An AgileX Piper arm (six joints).
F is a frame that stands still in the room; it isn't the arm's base.
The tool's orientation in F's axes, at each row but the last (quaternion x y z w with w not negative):
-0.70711 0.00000 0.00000 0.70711
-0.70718 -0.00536 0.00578 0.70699
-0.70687 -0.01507 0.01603 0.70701
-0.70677 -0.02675 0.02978 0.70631
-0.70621 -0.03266 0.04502 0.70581
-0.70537 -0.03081 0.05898 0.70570
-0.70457 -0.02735 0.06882 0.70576
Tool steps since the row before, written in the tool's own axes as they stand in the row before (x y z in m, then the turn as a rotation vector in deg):
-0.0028 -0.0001 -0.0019 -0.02 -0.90 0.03
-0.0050 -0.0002 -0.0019 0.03 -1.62 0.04
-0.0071 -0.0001 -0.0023 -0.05 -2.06 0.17
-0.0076 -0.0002 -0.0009 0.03 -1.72 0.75
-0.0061 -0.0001 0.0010 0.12 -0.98 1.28
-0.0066 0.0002 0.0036 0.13 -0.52 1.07
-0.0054 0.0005 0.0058 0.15 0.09 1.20
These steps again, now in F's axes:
-0.0028 -0.0019 0.0001 -0.02 0.03 0.90
-0.0050 -0.0020 0.0002 0.03 0.04 1.62
-0.0070 -0.0026 0.0001 -0.05 0.17 2.06
-0.0075 -0.0015 0.0002 -0.02 0.75 1.72
-0.0062 0.0003 0.0002 0.00 1.29 0.98
-0.0070 0.0027 0.0001 0.01 1.08 0.52
-0.0062 0.0050 -0.0002 -0.02 1.21 -0.09

